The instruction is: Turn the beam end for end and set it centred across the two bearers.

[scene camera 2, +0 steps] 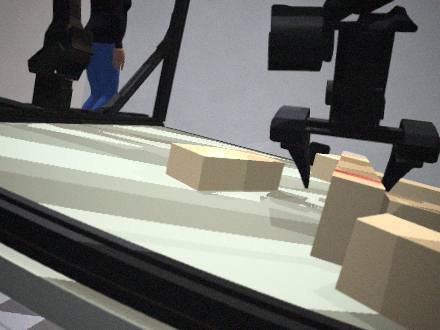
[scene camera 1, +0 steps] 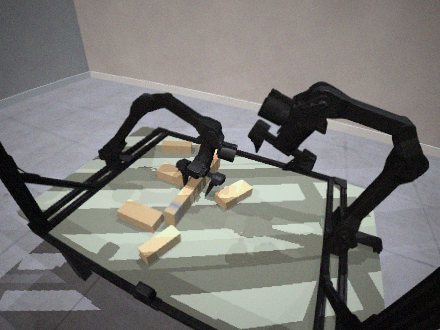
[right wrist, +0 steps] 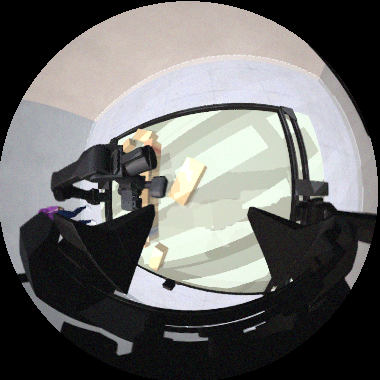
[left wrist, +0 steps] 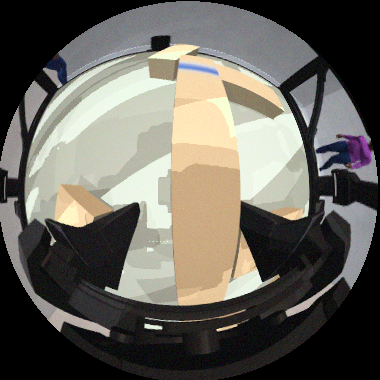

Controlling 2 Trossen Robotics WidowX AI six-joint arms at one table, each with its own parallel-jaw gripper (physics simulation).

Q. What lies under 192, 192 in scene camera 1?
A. A beam.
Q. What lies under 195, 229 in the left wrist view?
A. A beam.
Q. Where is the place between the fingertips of my left gripper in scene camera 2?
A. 342, 192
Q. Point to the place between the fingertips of my left gripper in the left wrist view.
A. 186, 205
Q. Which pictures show the beam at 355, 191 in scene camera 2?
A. Scene camera 2, scene camera 1, the right wrist view and the left wrist view: all of them.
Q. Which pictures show my right gripper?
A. Scene camera 1 and the right wrist view only.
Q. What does the beam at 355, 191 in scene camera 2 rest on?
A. The table.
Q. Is my right gripper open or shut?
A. Open.
